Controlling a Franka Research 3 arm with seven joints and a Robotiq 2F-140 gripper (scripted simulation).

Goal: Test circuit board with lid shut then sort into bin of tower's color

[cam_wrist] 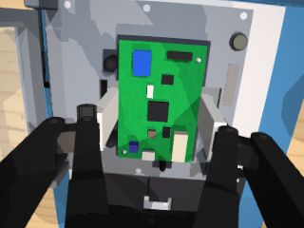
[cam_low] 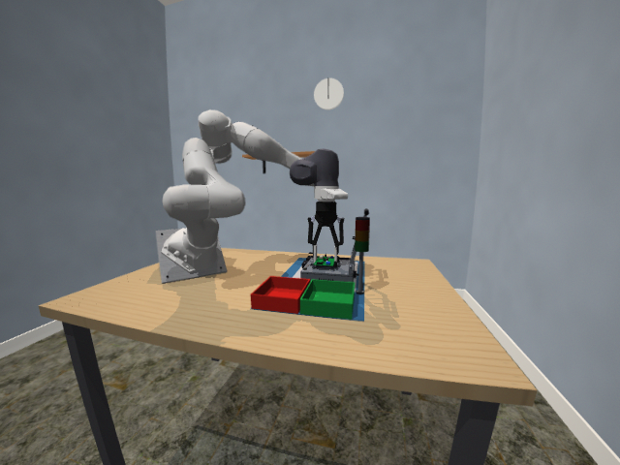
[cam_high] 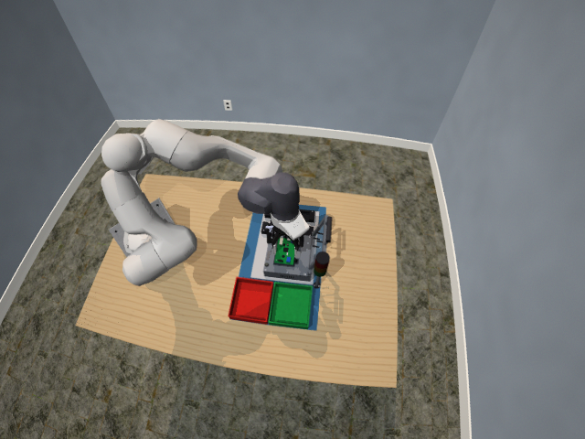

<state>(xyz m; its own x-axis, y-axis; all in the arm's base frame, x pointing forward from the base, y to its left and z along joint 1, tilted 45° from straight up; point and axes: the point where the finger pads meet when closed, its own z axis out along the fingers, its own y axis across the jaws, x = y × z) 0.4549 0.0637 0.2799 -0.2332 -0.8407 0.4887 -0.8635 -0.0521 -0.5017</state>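
Right now the green circuit board is 20 mm below my hand. Also, from my hand: tester plate 30 mm below, 10 mm ahead; then clear lid 120 mm ahead, 80 mm above, 30 mm to the right; then green bin 200 mm to the right, 90 mm below, 10 mm behind.
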